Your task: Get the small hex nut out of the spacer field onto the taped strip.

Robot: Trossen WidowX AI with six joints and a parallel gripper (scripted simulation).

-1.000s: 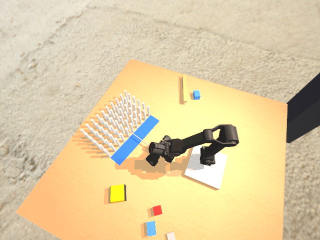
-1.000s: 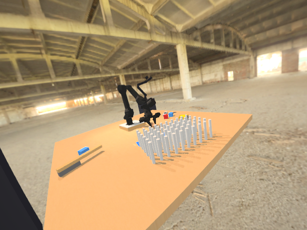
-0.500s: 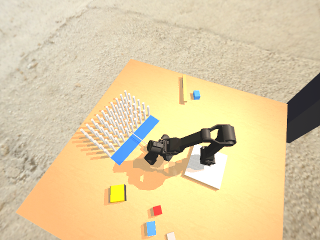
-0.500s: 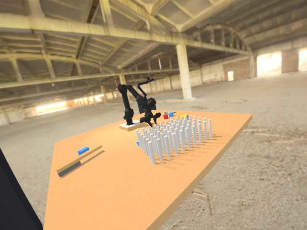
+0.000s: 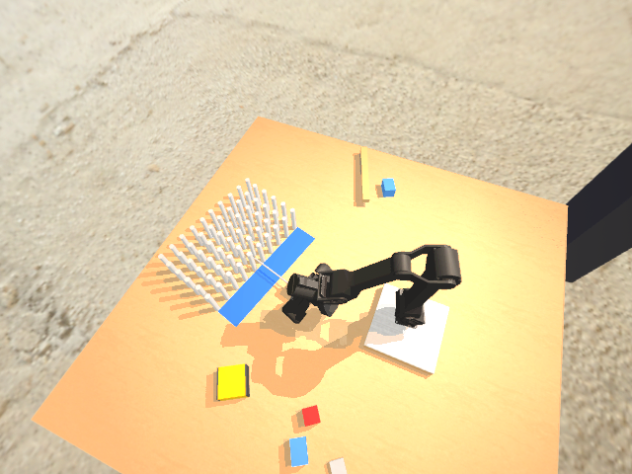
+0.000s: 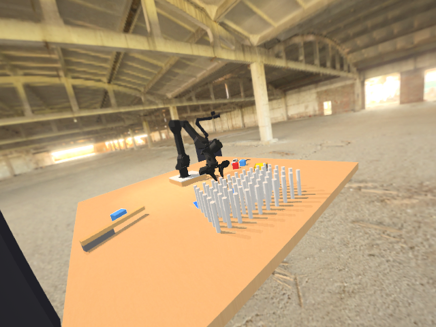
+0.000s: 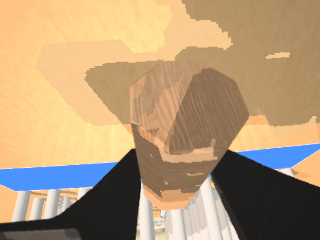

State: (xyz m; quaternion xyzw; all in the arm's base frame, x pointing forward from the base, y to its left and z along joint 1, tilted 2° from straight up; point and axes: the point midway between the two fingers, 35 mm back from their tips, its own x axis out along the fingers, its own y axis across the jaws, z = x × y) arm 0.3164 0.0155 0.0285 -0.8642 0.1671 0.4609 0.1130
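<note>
Right now the blue taped strip is 120 mm ahead of my gripper tip, 50 mm to the right of it and 30 mm below it. Also, from my gripper tip: hook tool 90 mm ahead, 40 mm to the right; then red block 320 mm to the left, 130 mm behind, 10 mm below; then hex nut 280 mm ahead, 120 mm to the right, 30 mm below.
</note>
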